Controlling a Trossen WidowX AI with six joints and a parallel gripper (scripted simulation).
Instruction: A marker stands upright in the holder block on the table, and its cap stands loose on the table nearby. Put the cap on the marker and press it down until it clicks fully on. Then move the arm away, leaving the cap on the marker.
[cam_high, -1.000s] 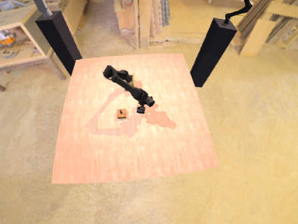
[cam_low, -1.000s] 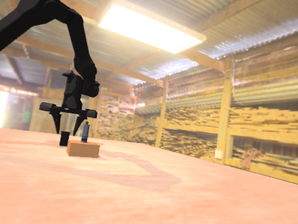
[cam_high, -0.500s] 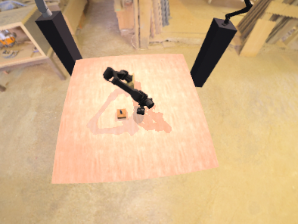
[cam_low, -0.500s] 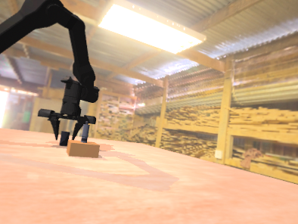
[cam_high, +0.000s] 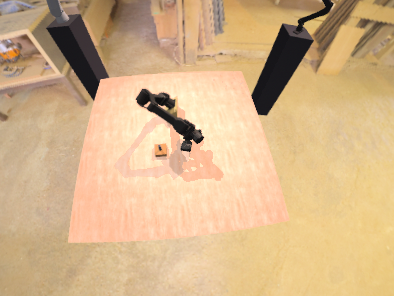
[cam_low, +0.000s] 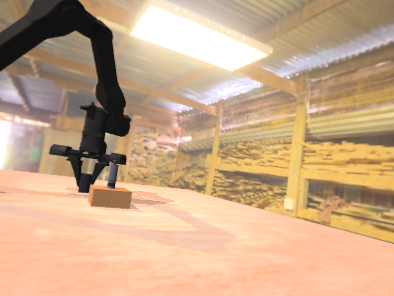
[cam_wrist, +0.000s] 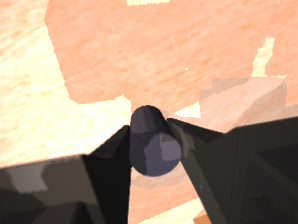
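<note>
The brown holder block lies 170 mm to the right of my gripper tip and 60 mm ahead of it. Round my gripper tip: dark cylindrical cap: 10 mm above.
</note>
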